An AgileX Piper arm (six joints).
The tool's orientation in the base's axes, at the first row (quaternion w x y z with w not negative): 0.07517 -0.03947 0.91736 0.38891
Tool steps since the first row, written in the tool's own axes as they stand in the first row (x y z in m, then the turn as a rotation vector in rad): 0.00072 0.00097 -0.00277 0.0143 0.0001 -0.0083; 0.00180 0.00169 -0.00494 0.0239 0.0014 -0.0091; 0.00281 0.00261 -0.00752 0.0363 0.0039 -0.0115; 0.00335 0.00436 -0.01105 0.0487 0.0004 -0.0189; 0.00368 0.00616 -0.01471 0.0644 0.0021 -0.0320; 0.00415 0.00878 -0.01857 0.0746 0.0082 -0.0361; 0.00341 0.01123 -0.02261 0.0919 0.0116 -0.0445; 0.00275 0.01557 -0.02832 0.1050 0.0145 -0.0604; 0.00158 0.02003 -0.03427 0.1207 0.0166 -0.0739; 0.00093 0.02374 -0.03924 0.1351 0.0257 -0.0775; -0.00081 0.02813 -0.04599 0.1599 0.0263 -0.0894
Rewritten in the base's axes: -0.00113 -0.00133 0.00247 -0.0150 -0.0061 0.0034; -0.00252 -0.00241 0.00428 -0.0247 -0.0059 0.0032; -0.00392 -0.00364 0.00653 -0.0375 -0.0061 0.0045; -0.00506 -0.00497 0.01010 -0.0501 -0.0140 0.0050; -0.00601 -0.00636 0.01383 -0.0672 -0.0225 0.0126; -0.00723 -0.00732 0.01826 -0.0785 -0.0213 0.0180; -0.00725 -0.00852 0.02289 -0.0969 -0.0252 0.0232; -0.00778 -0.00960 0.02999 -0.1119 -0.0349 0.0340; -0.00785 -0.01077 0.03742 -0.1291 -0.0433 0.0421; -0.00823 -0.01176 0.04357 -0.1448 -0.0398 0.0486; -0.00781 -0.01354 0.05160 -0.1706 -0.0483 0.0530
